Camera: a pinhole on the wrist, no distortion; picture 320 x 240 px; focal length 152.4 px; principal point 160.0 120.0 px. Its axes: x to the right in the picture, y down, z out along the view. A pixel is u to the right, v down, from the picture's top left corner.
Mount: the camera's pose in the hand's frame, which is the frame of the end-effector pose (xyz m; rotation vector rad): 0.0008 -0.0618 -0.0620 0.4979 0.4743 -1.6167
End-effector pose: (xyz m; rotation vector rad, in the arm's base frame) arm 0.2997 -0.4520 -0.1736 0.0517 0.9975 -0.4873
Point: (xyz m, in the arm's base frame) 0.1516 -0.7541 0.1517
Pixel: 231.3 40.1
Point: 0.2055 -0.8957 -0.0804
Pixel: 258.4 155.6
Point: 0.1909 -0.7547 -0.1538
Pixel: 288.2 174.2
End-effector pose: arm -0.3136 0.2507 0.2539 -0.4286 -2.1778 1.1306
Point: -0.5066 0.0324 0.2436
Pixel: 85.8 130.0
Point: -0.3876 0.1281 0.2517
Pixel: 62.6 104.8
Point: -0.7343 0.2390 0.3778
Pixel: outside the picture
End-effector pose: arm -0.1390 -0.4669 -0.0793 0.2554 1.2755 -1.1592
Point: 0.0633 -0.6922 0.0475
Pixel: 13.0 104.4
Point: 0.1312 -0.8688 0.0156
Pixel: 27.1 149.2
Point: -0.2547 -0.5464 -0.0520
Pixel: 203.7 191.0
